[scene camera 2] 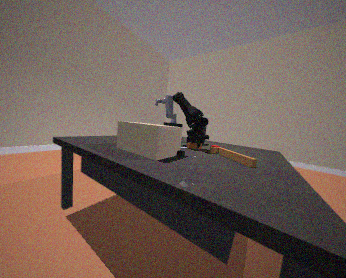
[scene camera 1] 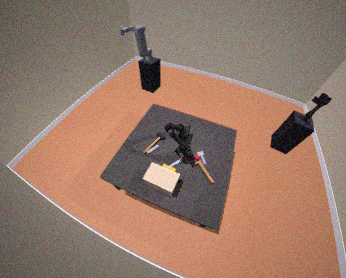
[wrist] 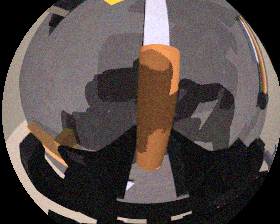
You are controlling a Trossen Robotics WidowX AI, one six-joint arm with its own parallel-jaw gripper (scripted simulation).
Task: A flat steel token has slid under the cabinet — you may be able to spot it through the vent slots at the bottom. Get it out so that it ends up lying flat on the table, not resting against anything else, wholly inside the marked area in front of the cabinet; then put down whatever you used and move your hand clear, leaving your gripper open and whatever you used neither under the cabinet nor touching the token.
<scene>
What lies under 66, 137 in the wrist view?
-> A wooden l-shaped tool.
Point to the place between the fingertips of the gripper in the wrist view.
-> At 151, 129
</scene>
